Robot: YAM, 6 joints.
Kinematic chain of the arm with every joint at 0, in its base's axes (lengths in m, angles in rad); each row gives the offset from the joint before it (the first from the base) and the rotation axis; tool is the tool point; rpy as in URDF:
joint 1: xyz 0 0 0.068 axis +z
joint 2: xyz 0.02 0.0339 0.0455 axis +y
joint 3: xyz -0.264 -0.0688 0 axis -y
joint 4: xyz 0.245 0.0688 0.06 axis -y
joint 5: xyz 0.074 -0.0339 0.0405 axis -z
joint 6: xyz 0.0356 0 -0.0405 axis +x
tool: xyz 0 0 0 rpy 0 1.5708 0
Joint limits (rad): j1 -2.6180..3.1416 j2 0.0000..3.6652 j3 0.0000..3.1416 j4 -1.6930..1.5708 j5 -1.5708..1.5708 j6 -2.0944..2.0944
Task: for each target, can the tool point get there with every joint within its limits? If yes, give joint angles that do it. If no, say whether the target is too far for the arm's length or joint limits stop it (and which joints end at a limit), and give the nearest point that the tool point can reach.
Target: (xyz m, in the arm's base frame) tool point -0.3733 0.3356 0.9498
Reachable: no: too far | nearest point -0.2473 0.2223 0.6557 | short by 0.339 m
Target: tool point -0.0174 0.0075 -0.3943
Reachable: no: joint limits stop it (at a limit: joint 2) | nearest point -0.0550 0.0237 -0.3272 | short by 0.079 m
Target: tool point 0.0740 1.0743 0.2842
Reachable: no: too far | nearest point 0.0438 0.6363 0.2133 | short by 0.445 m
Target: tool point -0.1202 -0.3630 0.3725
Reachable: yes | joints -1.8628 1.5805 1.3608 0.1260 0.3017 -1.4188
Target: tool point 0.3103 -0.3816 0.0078
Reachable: yes | joints -0.9518 2.6327 1.4955 0.7155 -1.0750 0.7948
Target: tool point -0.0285 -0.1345 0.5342
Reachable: yes | joints 1.1661 0.4132 1.6947 -0.5820 0.8505 -0.4000
